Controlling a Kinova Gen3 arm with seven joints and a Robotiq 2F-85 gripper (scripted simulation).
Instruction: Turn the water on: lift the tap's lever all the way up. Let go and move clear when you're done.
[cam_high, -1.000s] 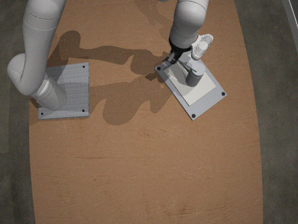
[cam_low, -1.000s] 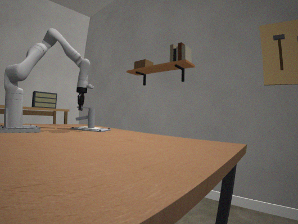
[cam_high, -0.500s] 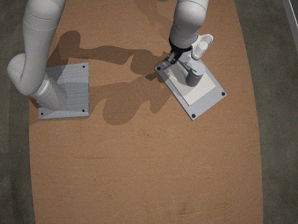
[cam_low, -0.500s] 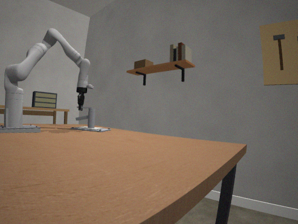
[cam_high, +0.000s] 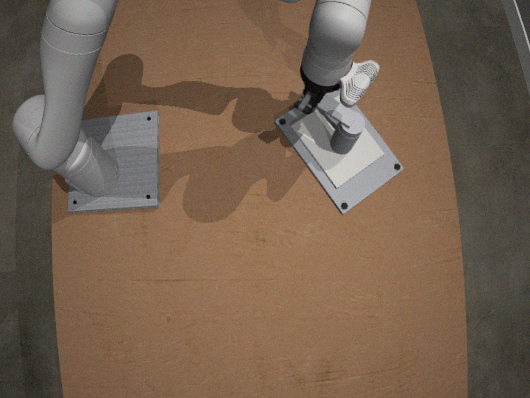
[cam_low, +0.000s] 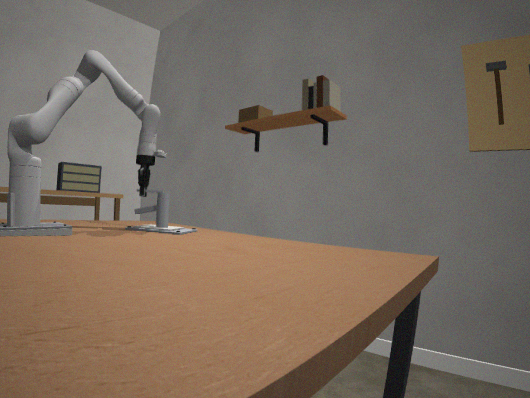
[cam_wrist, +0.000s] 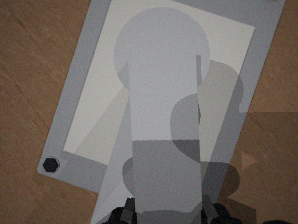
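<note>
My hand is 5 cm above the tap, 4 cm to the left of it and 4 cm short of it. From my hand the other things lie so: flat lever 2 cm to the right, 2 cm ahead.
</note>
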